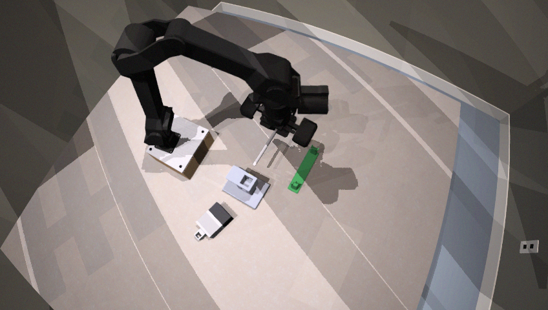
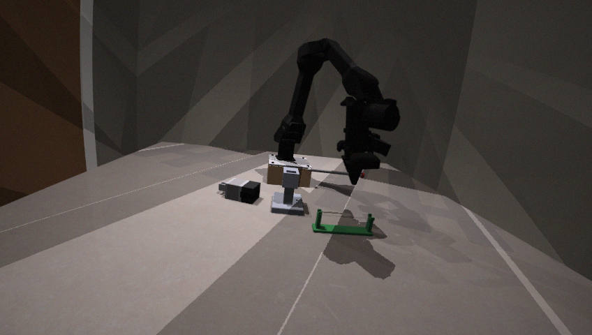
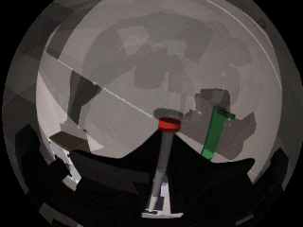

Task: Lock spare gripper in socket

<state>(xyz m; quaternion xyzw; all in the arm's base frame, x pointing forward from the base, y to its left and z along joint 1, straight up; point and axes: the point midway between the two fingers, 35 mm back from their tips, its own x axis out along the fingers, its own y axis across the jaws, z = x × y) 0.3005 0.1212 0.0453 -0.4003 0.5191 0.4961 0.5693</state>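
Right now my gripper tip is 10 cm short of the green cradle, 6 cm to the left of it and 6 cm above it. The rest, counted from my gripper tip: grey mount (4 cm behind, 16 cm to the right, 3 cm below); spare gripper (9 cm behind, 30 cm to the right, 6 cm below).
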